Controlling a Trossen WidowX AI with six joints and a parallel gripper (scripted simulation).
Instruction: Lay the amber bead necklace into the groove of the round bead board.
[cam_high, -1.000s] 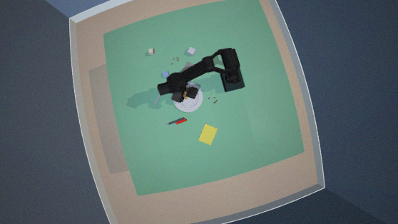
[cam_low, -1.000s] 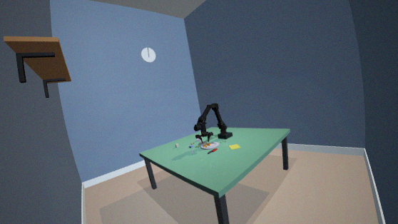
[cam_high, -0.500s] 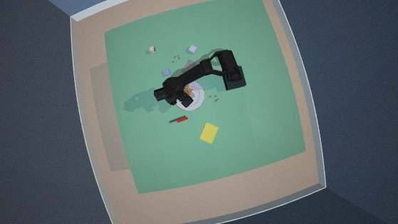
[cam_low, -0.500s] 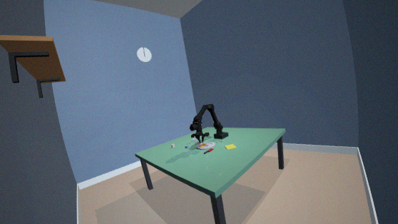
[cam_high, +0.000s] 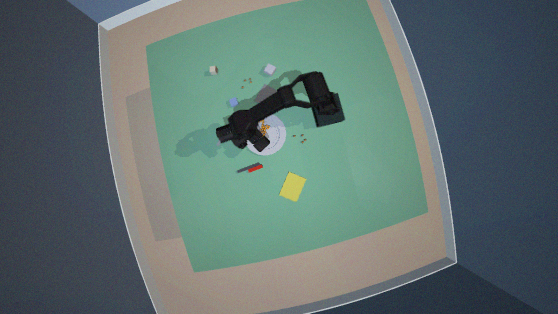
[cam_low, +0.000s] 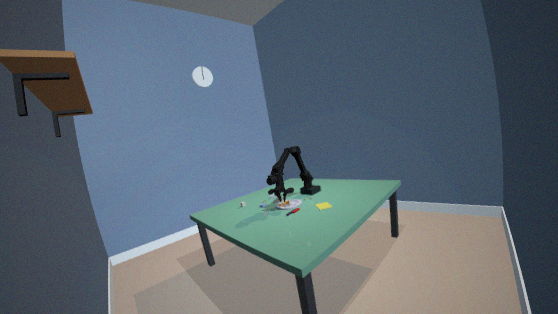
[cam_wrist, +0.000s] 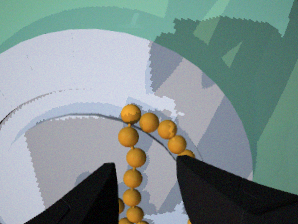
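Right now my gripper tip is 5 cm past the round grey bead board and 3 cm above it. Round my gripper tip: grey rod 15 cm ahead, 1 cm to the right, 4 cm below; blue block 9 cm ahead, 17 cm to the right, 3 cm below; red-handled tool 1 cm ahead, 16 cm to the left, 4 cm below.
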